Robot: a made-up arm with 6 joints. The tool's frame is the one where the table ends. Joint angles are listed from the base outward.
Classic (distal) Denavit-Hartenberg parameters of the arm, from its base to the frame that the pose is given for. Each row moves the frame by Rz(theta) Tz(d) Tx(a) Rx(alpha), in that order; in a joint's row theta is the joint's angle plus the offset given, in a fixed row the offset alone. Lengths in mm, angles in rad.
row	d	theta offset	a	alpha
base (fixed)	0	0.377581	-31.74	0
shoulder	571	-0.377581	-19.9	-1.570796
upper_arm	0	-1.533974	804.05	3.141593
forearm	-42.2	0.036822	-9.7	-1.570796
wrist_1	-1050.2	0	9.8	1.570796
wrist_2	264.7	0	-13.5	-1.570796
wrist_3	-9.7	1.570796	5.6	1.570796
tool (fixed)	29	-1.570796	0	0
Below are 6 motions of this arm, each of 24 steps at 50 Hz.
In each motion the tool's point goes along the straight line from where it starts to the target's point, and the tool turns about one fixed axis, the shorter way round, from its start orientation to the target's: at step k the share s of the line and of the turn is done. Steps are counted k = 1, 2, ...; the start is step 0. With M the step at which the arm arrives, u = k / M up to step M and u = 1 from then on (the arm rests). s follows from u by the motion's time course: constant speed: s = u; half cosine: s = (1 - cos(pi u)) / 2; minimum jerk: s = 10 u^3 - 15 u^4 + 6 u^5.
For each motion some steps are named. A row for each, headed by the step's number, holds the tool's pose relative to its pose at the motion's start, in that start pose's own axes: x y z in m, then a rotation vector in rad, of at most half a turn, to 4 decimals.
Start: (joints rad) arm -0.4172 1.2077 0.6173 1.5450 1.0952 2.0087
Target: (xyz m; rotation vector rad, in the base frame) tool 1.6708 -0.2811 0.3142 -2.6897 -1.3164 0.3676
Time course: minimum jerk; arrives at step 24
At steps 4, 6, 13, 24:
4: 0.0121 -0.0091 0.0019 0.0027 0.0015 -0.0070
6: 0.0353 -0.0264 0.0054 0.0077 0.0045 -0.0204
13: 0.1968 -0.1475 0.0303 0.0431 0.0249 -0.1140
24: 0.3406 -0.2553 0.0524 0.0747 0.0432 -0.1973

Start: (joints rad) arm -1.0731 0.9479 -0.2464 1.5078 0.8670 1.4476
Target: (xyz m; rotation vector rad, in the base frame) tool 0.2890 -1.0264 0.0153 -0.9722 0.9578 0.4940
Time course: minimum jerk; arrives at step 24
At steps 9, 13, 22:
9: -0.0519 0.0533 0.0521 0.2626 0.0526 0.1124
13: -0.1089 0.1119 0.1094 0.5512 0.1105 0.2360
22: -0.1875 0.1926 0.1884 0.9492 0.1903 0.4064

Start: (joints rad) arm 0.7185 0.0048 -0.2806 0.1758 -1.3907 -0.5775
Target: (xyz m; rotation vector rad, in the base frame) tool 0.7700 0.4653 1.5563 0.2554 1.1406 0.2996
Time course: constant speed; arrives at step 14
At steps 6, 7, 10, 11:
6: -0.1846 -0.0438 -0.0618 0.0825 -0.1838 0.2281
7: -0.2154 -0.0512 -0.0721 0.0963 -0.2144 0.2661
10: -0.3077 -0.0731 -0.1030 0.1376 -0.3063 0.3802
11: -0.3385 -0.0804 -0.1133 0.1513 -0.3369 0.4182

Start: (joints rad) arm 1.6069 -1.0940 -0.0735 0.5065 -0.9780 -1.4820
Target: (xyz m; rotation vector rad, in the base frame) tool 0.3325 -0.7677 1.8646 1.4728 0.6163 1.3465
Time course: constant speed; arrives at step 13
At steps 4, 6, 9, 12, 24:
4: -0.1233 -0.0399 0.0857 0.0712 0.0044 0.1090
6: -0.1849 -0.0599 0.1286 0.1068 0.0067 0.1635
9: -0.2774 -0.0898 0.1928 0.1603 0.0100 0.2453
12: -0.3699 -0.1198 0.2571 0.2137 0.0133 0.3270
24: -0.4007 -0.1298 0.2785 0.2315 0.0144 0.3543

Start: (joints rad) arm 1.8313 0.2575 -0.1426 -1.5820 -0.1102 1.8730
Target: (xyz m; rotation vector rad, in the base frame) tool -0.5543 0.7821 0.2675 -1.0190 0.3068 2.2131
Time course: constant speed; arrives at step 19
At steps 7, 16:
7: 0.0078 0.1340 -0.1413 -0.0307 0.1374 0.1445
16: 0.0179 0.3062 -0.3230 -0.0701 0.3141 0.3303

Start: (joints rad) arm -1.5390 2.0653 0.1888 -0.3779 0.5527 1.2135
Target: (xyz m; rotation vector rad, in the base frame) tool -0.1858 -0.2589 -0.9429 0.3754 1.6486 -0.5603
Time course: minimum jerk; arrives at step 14
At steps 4, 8, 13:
4: 0.0154 0.0091 -0.0005 -0.0136 0.0084 0.0199
8: 0.0673 0.0396 -0.0022 -0.0596 0.0368 0.0870
13: 0.1061 0.0624 -0.0035 -0.0939 0.0580 0.1373

